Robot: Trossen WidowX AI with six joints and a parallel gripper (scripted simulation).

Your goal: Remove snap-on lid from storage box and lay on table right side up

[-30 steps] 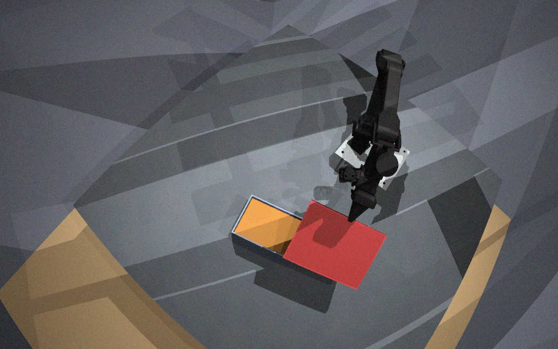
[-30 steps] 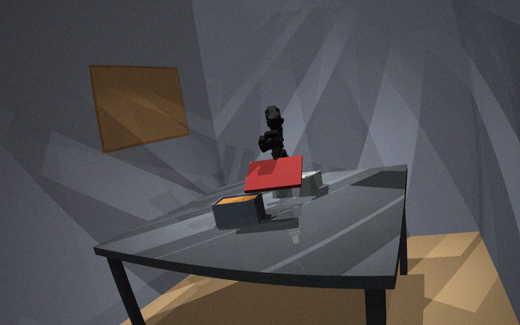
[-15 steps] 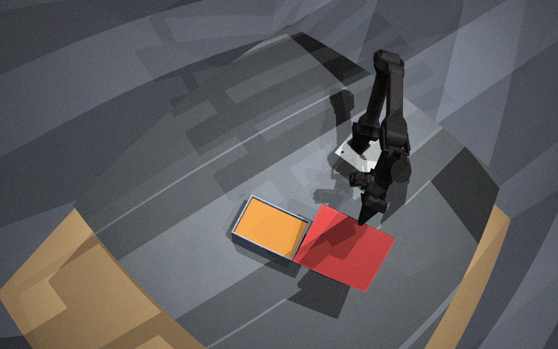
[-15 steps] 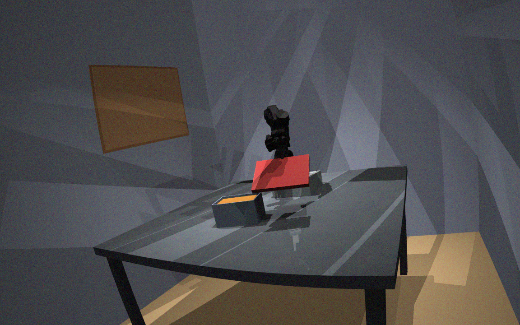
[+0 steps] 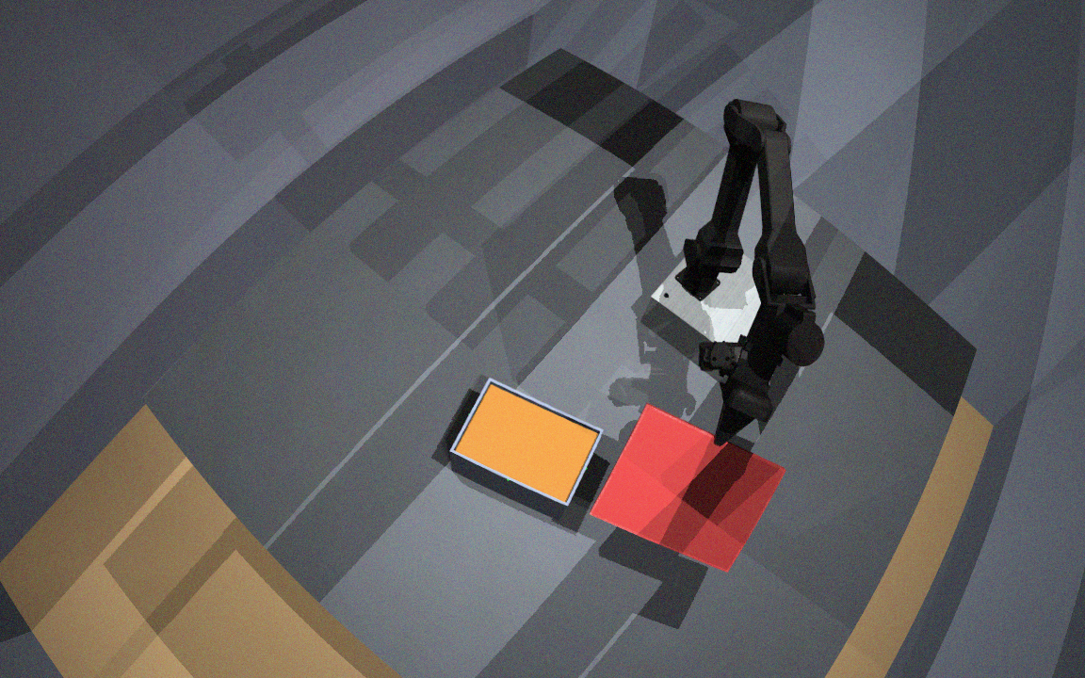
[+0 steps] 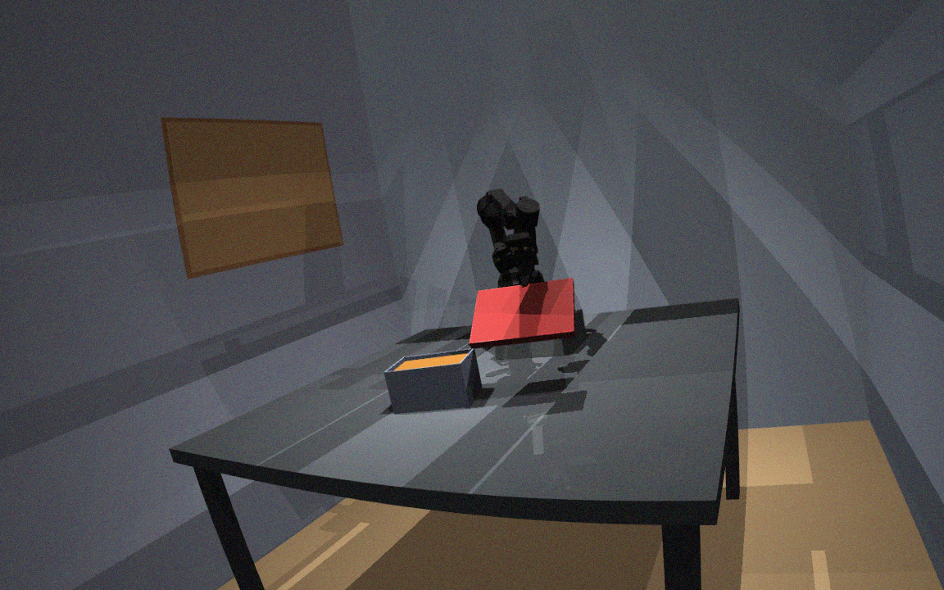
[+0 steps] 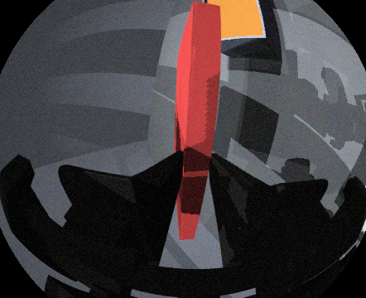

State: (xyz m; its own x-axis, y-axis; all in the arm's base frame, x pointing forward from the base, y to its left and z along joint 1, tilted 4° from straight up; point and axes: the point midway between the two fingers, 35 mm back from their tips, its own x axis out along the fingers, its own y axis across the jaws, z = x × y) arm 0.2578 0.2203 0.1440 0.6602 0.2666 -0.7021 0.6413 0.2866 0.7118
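The red lid is 70 mm ahead of my gripper tip, 20 mm to the left of it and 40 mm below it. From my gripper tip the other things lie so: storage box (160 mm ahead, 200 mm to the right, 180 mm below).
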